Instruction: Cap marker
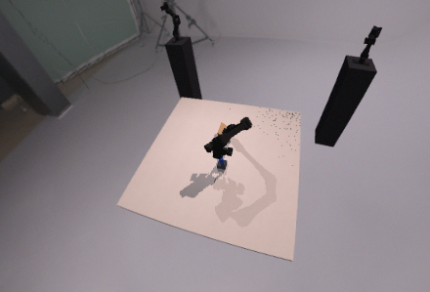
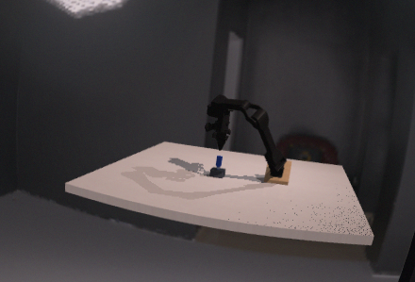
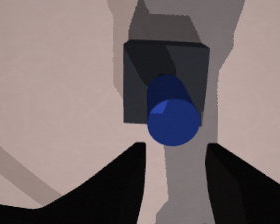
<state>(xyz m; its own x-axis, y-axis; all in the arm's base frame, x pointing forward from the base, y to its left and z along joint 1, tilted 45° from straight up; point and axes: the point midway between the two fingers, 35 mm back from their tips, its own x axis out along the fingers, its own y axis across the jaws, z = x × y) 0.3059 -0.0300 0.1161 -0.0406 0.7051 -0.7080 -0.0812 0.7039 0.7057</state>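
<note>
Right now my gripper tip is 6 cm above the blue cap. From my gripper tip the other things lie so: holder block 12 cm below.
</note>
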